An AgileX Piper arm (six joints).
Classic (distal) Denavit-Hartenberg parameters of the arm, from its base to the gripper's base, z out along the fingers. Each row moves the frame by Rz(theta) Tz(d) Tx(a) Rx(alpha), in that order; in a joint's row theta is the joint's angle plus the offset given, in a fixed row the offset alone. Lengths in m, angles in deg.
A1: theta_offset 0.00; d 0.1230; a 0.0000; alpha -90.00
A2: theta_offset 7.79; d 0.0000; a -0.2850; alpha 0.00
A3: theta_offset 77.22; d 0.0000; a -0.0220; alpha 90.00
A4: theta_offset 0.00; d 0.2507; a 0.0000; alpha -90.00
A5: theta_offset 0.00; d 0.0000; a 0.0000; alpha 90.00
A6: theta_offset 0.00; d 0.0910; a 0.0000; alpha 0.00
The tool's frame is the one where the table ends.
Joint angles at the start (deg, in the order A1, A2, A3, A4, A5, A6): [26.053 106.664 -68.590 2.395 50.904 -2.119]
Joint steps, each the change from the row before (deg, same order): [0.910 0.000 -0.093 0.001 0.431 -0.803]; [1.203 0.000 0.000 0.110 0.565 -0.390]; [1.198 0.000 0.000 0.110 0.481 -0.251]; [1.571 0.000 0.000 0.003 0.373 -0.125]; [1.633 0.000 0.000 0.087 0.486 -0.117]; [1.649 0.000 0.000 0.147 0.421 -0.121]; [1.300 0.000 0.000 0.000 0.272 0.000]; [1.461 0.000 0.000 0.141 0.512 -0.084]
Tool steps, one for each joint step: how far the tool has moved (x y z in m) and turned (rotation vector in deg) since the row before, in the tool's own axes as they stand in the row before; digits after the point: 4 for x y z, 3 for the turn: [0.0003 0.0056 -0.0002 -0.112 0.365 -1.710]; [0.0008 0.0075 0.0002 -0.231 0.596 -1.519]; [0.0007 0.0074 0.0002 -0.219 0.514 -1.376]; [0.0005 0.0095 0.0003 -0.150 0.424 -1.688]; [0.0006 0.0100 0.0003 -0.218 0.536 -1.692]; [0.0005 0.0102 0.0004 -0.252 0.472 -1.678]; [0.0003 0.0079 0.0003 -0.094 0.321 -1.297]; [0.0007 0.0090 0.0003 -0.225 0.560 -1.459]
